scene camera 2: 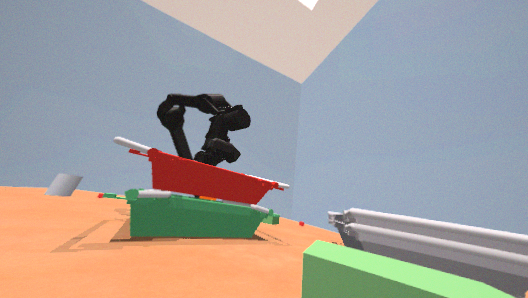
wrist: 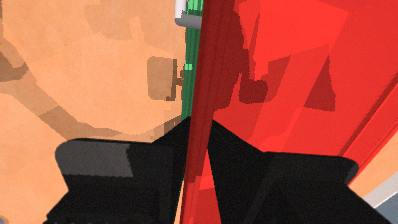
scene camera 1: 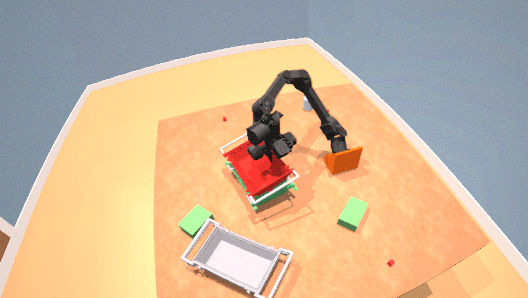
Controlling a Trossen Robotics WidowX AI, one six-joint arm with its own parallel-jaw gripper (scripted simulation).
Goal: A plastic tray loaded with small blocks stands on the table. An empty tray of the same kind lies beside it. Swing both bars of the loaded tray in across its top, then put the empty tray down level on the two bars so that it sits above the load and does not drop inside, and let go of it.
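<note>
Scene camera 2 shows the gripper (scene camera 2: 203, 182) together with a red tray (scene camera 2: 172, 173). In the wrist view the tray (wrist: 313, 84) appears again, as does the gripper (wrist: 199, 122), and scene camera 1 has both the gripper (scene camera 1: 273, 161) and the tray (scene camera 1: 259, 176).
</note>
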